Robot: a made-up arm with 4 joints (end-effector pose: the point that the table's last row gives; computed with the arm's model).
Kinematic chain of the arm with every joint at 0, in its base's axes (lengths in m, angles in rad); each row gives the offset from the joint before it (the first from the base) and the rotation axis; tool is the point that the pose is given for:
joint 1: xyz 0 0 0.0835 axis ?
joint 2: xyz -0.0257 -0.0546 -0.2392 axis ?
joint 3: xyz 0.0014 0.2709 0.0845 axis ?
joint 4: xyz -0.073 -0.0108 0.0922 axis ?
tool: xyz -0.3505 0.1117 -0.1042
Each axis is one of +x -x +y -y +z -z.
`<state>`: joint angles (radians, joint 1 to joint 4).
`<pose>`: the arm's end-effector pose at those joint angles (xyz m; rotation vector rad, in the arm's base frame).
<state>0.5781 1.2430 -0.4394 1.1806</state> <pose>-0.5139 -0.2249 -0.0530 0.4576 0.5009 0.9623</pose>
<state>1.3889 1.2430 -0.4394 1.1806</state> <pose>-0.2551 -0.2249 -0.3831 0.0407 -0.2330 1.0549</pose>
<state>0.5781 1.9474 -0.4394 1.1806</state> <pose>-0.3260 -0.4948 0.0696 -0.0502 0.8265 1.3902</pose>
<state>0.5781 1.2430 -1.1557 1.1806</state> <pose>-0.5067 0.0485 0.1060 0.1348 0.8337 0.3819</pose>
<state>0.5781 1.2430 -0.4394 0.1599</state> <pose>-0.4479 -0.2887 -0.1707 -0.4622 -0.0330 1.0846</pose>
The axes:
joint 1: -y
joint 2: +z
joint 3: -y
joint 4: +x

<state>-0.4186 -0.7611 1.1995 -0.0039</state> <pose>-0.1076 0.3113 -0.4748 -0.5680 -0.7412 -0.5399</pose>
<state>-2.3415 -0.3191 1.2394 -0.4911</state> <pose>-0.4028 0.2665 0.4901 -0.7674 1.0661 0.3443</pose>
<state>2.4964 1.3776 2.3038 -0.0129</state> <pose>0.5427 0.3058 0.2513 0.1348 1.2336 -1.4773</pose>
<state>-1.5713 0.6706 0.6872 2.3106</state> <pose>-0.2337 -0.1487 0.6491 2.7072 0.8765 -0.9400</pose>
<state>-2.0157 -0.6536 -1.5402 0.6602</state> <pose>0.1250 0.2320 -0.2841 0.3848 -2.2164 1.7017</pose>
